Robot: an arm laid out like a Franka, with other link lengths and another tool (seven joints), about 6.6 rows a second.
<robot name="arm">
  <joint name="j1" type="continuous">
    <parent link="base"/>
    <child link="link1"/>
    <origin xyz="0 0 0.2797" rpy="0 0 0"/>
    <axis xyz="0 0 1"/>
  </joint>
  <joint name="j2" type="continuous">
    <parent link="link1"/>
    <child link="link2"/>
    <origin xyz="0 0 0" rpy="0 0 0"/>
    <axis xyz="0 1 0"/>
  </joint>
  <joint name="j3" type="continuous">
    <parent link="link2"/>
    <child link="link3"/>
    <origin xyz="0 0 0.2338" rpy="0 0 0"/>
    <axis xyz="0 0 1"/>
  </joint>
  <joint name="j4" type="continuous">
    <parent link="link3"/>
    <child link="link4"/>
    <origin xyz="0.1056 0 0" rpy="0 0 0"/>
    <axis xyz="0 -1 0"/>
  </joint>
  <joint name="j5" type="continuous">
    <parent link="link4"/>
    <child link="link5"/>
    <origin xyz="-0.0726 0 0.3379" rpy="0 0 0"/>
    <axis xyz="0 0 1"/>
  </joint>
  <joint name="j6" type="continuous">
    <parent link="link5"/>
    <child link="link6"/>
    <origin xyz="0 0 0" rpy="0 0 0"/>
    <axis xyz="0 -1 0"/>
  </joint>
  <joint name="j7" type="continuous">
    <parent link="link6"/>
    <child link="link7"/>
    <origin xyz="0.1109 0 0" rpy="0 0 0"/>
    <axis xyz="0 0 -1"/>
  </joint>
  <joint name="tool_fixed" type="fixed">
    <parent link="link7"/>
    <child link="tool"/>
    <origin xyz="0.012 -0.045 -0.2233" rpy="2.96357 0 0.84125"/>
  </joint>
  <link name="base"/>
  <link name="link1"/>
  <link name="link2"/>
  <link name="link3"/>
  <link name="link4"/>
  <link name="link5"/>
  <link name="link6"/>
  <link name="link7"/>
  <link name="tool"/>
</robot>
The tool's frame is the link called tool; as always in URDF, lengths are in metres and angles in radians. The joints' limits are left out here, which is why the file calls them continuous.
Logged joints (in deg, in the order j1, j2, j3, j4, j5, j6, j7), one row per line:
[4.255 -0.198 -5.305 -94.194 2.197 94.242 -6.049]
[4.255 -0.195 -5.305 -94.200 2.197 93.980 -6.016]
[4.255 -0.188 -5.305 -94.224 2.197 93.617 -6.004]
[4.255 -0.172 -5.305 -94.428 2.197 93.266 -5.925]
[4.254 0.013 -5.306 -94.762 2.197 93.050 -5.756]
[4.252 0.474 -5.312 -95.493 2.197 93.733 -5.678]
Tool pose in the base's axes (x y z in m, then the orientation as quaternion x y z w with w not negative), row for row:
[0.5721 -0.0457 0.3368 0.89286 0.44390 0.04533 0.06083]
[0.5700 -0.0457 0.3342 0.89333 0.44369 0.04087 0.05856]
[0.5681 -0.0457 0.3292 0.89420 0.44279 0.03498 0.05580]
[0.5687 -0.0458 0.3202 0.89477 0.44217 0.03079 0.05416]
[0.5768 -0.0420 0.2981 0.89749 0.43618 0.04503 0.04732]
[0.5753 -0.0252 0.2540 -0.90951 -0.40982 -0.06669 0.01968]
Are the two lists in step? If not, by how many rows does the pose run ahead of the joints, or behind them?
The pose runs 2 rows ahead of the joints: the pose in row i belongs to the joints in row i + 2.
